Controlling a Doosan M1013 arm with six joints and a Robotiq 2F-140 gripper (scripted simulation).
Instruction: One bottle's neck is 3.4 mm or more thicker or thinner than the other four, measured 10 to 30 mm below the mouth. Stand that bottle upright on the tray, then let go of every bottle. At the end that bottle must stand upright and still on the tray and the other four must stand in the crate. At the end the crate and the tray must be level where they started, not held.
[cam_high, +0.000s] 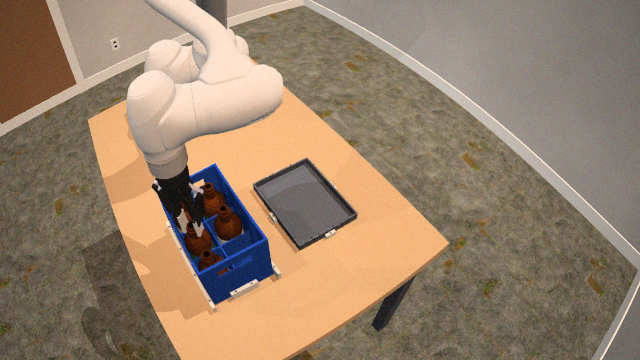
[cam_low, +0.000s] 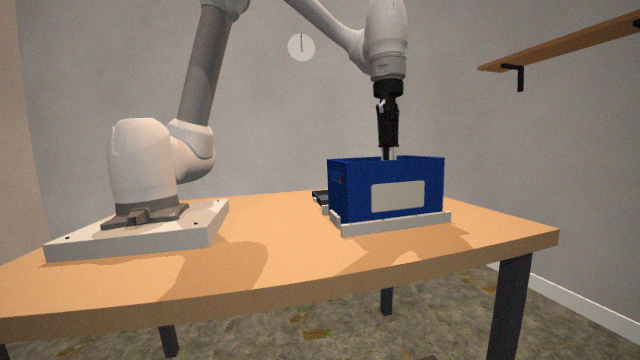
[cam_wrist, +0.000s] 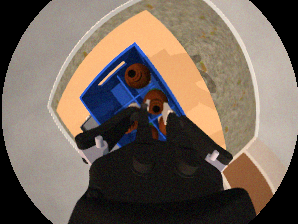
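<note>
Now: the bottle 90 mm below my hand. From my hand the other things lie so: blue crate 90 mm below, 40 mm to the left, 10 mm ahead; then dark tray 330 mm to the left, 160 mm below, 40 mm ahead.
</note>
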